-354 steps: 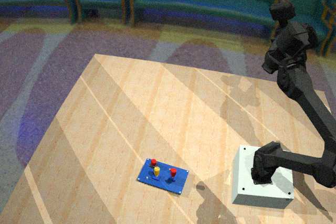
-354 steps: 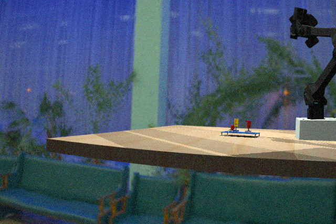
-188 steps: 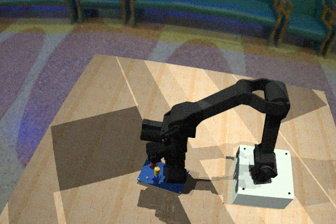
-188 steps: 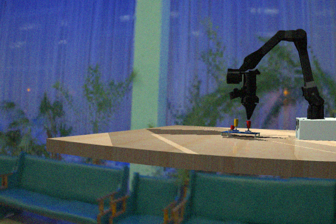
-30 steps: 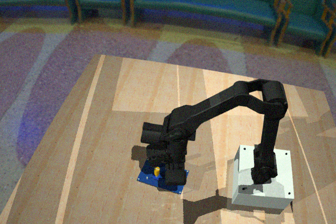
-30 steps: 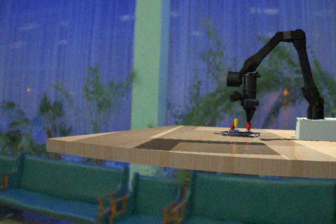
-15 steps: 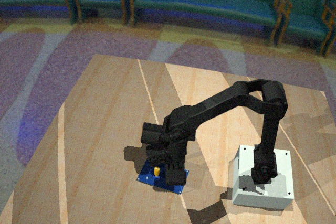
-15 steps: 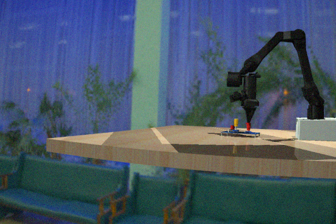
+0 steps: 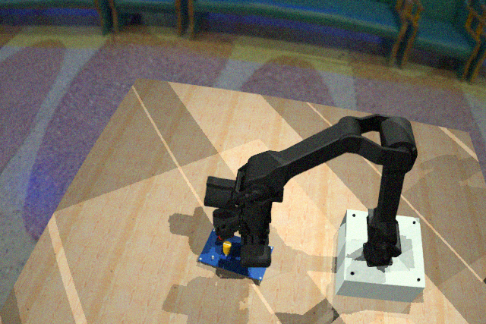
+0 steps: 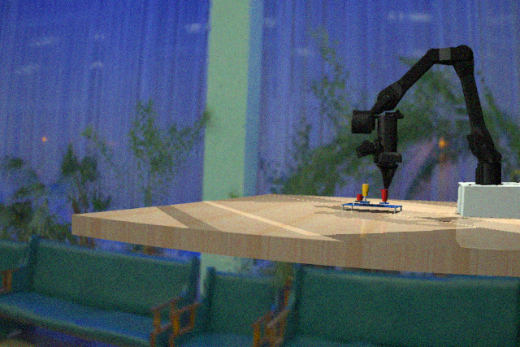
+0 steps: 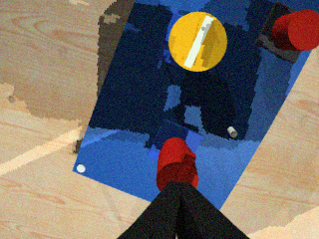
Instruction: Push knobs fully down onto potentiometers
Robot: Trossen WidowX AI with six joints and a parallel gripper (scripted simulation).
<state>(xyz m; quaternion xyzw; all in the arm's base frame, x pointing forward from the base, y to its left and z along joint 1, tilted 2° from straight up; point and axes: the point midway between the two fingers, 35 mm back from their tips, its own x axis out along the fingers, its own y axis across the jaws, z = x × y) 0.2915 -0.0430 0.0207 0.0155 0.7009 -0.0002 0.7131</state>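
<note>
The yellow knob is 60 mm ahead of my gripper tip. From my gripper tip the other things lie so: red knob (20 mm below).
</note>
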